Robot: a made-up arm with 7 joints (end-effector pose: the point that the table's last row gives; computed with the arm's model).
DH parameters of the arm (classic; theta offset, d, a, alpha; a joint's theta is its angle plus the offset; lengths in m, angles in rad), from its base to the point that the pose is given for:
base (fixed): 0.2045 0 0.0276 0
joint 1: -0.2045 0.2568 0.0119 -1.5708
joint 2: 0 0.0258 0.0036 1.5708
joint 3: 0 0.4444 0.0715 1.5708
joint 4: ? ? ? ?
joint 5: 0 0.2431 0.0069 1.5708
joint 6: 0 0.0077 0.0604 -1.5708
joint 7: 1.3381 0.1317 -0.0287 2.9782
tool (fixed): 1.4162 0.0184 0 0
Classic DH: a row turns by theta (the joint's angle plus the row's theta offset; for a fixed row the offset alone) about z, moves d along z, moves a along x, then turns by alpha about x.
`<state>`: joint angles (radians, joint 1 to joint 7).
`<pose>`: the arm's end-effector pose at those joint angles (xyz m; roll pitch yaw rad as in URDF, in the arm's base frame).
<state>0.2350 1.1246 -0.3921 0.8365 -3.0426 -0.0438 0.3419</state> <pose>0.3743 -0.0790 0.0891 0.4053 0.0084 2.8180</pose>
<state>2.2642 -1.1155 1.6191 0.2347 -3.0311 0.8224 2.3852</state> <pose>-0.1485 -0.2246 0.3196 -1.4650 0.4010 -1.4628</pose>
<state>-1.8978 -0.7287 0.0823 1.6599 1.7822 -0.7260 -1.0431</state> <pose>-0.0398 0.0956 0.9182 2.0312 -0.4611 2.0129</pose>
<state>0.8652 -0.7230 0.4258 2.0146 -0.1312 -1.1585 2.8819</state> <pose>-0.2401 -0.2102 0.9308 2.9494 -0.9535 0.9590</pose>
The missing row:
joint 4: 0 0.0397 0.0766 1.5708
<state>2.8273 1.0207 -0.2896 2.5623 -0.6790 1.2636 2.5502</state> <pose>-0.6563 0.3737 0.4728 0.8387 -0.2644 0.3064</pose>
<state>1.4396 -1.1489 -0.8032 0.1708 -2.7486 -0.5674 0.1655</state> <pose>0.0622 -0.0960 0.3455 -1.1358 0.1643 -2.9140</pose>
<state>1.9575 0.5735 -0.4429 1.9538 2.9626 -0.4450 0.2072</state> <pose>0.0221 0.6069 0.5440 0.6377 1.0660 -1.0128</pose>
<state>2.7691 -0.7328 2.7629 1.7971 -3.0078 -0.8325 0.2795</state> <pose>0.4254 -0.3742 0.3870 0.0549 0.4597 2.2603</pose>
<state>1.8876 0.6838 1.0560 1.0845 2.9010 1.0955 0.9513</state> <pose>-0.5023 0.3326 0.3882 -1.9356 0.1954 -2.0532</pose>
